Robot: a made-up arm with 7 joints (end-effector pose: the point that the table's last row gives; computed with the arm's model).
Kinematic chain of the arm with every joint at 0, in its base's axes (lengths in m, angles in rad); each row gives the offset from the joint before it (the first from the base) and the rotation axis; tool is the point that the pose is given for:
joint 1: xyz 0 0 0.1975 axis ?
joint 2: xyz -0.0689 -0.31 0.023 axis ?
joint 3: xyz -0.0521 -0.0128 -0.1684 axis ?
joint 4: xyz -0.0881 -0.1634 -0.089 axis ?
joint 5: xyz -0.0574 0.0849 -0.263 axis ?
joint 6: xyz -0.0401 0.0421 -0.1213 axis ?
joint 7: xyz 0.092 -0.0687 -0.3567 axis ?
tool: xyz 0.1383 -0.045 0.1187
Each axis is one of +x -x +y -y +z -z.
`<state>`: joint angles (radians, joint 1 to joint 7).
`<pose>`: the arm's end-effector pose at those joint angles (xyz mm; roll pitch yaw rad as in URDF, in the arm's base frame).
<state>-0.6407 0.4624 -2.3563 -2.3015 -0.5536 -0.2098 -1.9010</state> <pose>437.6 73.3 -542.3 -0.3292 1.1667 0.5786</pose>
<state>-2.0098 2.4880 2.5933 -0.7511 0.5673 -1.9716 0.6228</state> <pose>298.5 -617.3 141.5 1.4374 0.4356 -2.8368</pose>
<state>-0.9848 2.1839 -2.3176 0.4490 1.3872 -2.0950 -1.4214</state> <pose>-68.8 -872.6 -538.4 1.7182 0.6755 -1.4464</pose>
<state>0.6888 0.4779 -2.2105 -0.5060 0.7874 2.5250 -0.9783</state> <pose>-427.8 -364.4 1065.8 -1.0787 -1.2846 -2.2626</pose>
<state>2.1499 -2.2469 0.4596 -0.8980 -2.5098 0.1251 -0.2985</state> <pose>1.8 -836.3 -351.8 -0.4338 0.0914 -1.6886</pose>
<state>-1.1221 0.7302 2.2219 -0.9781 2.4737 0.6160 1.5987</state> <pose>-336.1 -577.9 296.2 -2.7816 0.2996 0.7739</pose>
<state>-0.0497 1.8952 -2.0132 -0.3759 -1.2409 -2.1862 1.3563</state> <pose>-731.0 -435.5 133.4 -0.9630 0.0519 -0.1129</pose>
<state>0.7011 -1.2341 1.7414 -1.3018 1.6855 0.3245 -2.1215</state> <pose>407.7 274.4 313.7 1.1448 0.0332 1.7807</pose>
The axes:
joint 1: +y
joint 2: +x
joint 3: -y
joint 4: +y
joint 5: -z
joint 6: -z
joint 7: -y

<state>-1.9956 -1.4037 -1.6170 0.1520 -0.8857 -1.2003 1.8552</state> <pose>235.5 -289.1 -615.2 -2.9843 -0.8566 -2.5586</pose>
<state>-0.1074 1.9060 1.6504 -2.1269 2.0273 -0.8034 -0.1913</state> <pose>-347.4 -468.1 -242.8 1.2075 1.1039 2.2634</pose>
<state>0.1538 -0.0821 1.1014 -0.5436 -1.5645 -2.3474 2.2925</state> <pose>583.2 -326.6 -222.9 1.0400 -0.5163 2.5392</pose>
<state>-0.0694 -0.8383 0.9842 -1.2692 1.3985 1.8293 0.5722</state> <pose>446.6 -296.8 154.1 1.7254 0.7861 -1.3458</pose>
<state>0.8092 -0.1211 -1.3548 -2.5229 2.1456 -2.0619 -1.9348</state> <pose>261.3 -554.7 -477.6 -1.6329 1.5166 -1.6237</pose>
